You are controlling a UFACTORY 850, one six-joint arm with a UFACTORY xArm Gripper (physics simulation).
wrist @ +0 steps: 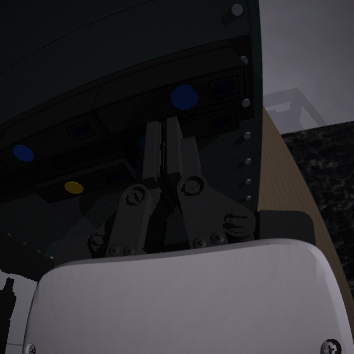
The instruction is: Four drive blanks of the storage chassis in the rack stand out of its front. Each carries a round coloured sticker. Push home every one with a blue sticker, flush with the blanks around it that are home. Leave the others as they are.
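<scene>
The dark chassis front fills the upper left of the wrist view. A blank with a blue sticker (184, 97) is at the upper right, above the fingertips. Another blue sticker (23, 153) is on a blank at the far left. The blank with a yellow sticker (74, 187) is lower left and stands out, its right side face showing. A third blue sticker (142, 142) is mostly hidden behind the left finger, on a blank set back beside the yellow one. How far the blue-stickered blanks stand out is hard to tell in the dark. My gripper (168, 137) is shut and empty, its tips just below the upper right blank.
The chassis's right edge strip (254, 150) carries a column of round screw heads. Beyond it are a wooden surface (280, 180), a dark speckled surface (325, 165) and a pale grey frame shape at the upper right. A dark silhouette (7, 310) shows at the lower left.
</scene>
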